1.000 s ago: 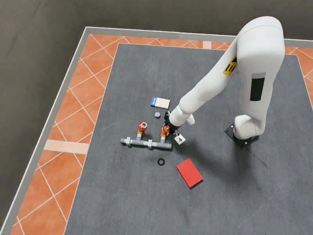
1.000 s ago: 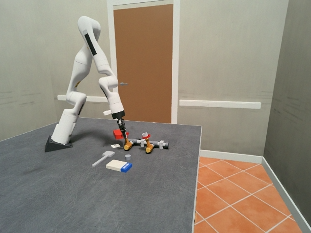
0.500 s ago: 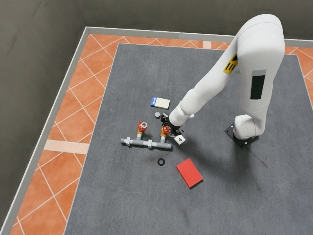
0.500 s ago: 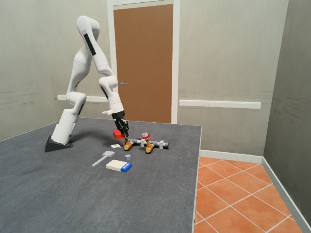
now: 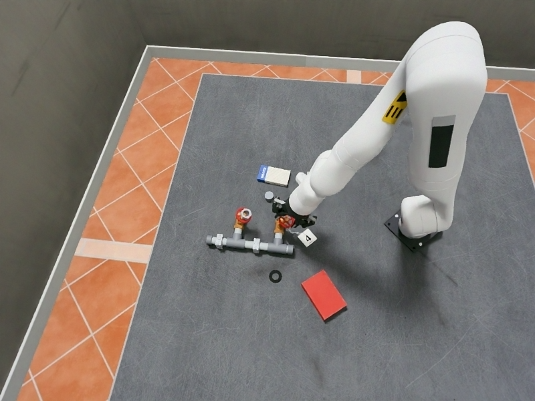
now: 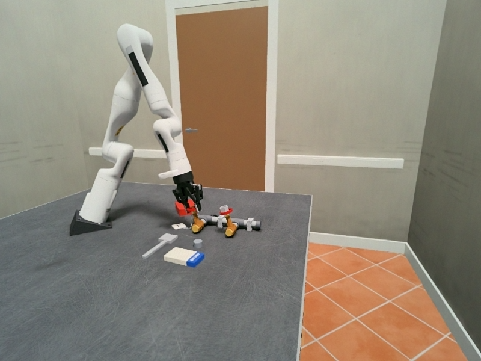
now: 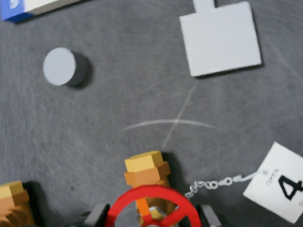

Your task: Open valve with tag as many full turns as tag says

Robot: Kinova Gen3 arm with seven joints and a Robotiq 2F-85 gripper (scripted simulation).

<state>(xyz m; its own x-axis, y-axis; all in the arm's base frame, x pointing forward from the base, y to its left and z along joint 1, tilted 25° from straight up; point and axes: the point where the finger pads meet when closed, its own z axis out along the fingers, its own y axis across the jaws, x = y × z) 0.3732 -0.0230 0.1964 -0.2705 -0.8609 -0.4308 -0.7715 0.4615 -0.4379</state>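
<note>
The white tag is 7 cm behind my hand, 2 cm to the left of it and 9 cm below it. From my hand the other things lie so: grey paddle (6 cm behind, 13 cm to the right, 9 cm below); blue box (5 cm ahead, 21 cm to the right, 8 cm below); red block (12 cm behind, 20 cm to the left, 8 cm below).
</note>
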